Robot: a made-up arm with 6 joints.
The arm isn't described. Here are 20 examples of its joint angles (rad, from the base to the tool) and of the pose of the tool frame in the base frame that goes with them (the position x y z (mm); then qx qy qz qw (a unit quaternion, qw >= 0)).
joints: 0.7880 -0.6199 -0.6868 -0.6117 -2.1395 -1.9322
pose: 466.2 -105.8 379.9 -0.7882 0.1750 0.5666 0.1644
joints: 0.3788 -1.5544 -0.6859 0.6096 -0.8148 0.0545
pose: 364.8 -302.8 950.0 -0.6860 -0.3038 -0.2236 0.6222
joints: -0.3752 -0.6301 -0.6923 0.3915 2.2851 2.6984
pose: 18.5 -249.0 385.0 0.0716 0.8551 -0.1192 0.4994
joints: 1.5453 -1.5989 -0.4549 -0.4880 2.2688 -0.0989
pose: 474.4 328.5 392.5 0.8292 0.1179 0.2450 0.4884
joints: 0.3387 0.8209 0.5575 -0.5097 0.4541 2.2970
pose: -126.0 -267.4 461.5 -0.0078 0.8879 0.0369 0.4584
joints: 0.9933 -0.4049 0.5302 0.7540 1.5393 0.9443
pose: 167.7 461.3 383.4 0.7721 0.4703 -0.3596 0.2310
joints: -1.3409 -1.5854 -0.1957 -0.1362 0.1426 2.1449
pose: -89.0 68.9 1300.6 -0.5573 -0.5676 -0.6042 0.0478
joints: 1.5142 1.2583 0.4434 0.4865 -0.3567 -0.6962
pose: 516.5 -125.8 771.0 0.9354 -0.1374 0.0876 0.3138
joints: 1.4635 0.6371 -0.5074 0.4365 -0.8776 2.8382
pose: -86.0 -168.9 963.9 -0.1199 -0.9393 0.2516 0.2000
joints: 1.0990 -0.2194 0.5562 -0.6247 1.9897 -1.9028
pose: 418.4 -213.2 441.5 0.8441 -0.4136 -0.3077 0.1476
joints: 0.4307 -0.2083 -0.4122 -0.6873 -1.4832 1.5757
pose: 94.1 -558.0 982.9 -0.2891 -0.3422 -0.6155 0.6485
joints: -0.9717 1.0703 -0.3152 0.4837 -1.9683 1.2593
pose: -24.9 -7.2 1332.5 -0.5331 -0.0613 -0.7578 0.3712
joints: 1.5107 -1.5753 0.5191 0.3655 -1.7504 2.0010
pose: 59.3 64.6 879.2 -0.6978 -0.0693 -0.6746 0.2306
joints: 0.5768 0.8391 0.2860 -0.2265 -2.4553 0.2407
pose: 494.4 -376.5 1074.4 -0.4840 -0.1610 -0.0651 0.8577
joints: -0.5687 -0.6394 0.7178 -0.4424 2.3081 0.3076
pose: 95.9 -265.4 333.2 0.5233 0.2808 -0.4433 0.6714
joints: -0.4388 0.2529 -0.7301 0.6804 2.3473 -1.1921
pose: 409.7 -293.7 979.0 -0.6208 0.7825 -0.0390 0.0279
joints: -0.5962 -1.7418 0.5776 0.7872 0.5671 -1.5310
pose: 463.7 -334.4 870.8 -0.8310 -0.0168 0.3206 0.4543
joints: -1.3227 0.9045 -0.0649 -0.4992 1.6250 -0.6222
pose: 570.9 192.1 769.8 0.5550 -0.0840 0.3005 0.7711
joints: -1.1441 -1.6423 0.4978 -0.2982 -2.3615 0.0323
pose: 526.8 -419.2 926.5 0.5211 -0.3206 -0.1237 0.7813
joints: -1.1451 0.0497 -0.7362 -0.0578 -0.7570 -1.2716
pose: 461.3 217.4 725.7 -0.7480 -0.1100 0.5900 0.2832
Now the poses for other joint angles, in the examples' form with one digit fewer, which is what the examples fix.
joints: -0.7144 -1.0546 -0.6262 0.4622 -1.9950 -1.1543
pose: 616 -225 807 0.952 -0.278 -0.019 0.124
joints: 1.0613 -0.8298 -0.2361 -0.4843 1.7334 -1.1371
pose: 554 -120 679 0.767 -0.435 0.200 0.427
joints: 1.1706 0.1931 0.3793 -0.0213 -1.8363 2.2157
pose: -84 -453 730 -0.190 0.324 -0.733 0.567
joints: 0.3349 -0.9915 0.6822 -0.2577 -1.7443 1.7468
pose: 254 -137 1051 -0.839 -0.207 -0.398 0.307
